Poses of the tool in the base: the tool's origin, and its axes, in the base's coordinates. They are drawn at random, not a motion.
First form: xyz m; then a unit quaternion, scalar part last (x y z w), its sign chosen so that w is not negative.
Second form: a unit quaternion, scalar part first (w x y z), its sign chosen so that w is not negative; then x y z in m. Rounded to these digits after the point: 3 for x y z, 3 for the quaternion.
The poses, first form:
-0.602 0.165 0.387 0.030 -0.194 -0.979 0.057
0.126 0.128 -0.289 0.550 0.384 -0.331 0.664
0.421 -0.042 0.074 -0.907 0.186 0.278 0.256
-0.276 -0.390 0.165 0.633 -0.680 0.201 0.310
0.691 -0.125 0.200 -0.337 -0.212 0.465 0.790
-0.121 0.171 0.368 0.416 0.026 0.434 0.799
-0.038 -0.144 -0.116 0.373 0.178 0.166 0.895
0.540 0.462 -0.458 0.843 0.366 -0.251 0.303
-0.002 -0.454 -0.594 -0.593 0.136 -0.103 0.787
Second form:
0.057 0.030 -0.194 -0.979 -0.602 0.165 0.387
0.664 0.550 0.384 -0.331 0.126 0.128 -0.289
0.256 -0.907 0.186 0.278 0.421 -0.042 0.074
0.310 0.633 -0.680 0.201 -0.276 -0.390 0.165
0.790 -0.337 -0.212 0.465 0.691 -0.125 0.200
0.799 0.416 0.026 0.434 -0.121 0.171 0.368
0.895 0.373 0.178 0.166 -0.038 -0.144 -0.116
0.303 0.843 0.366 -0.251 0.540 0.462 -0.458
0.787 -0.593 0.136 -0.103 -0.002 -0.454 -0.594

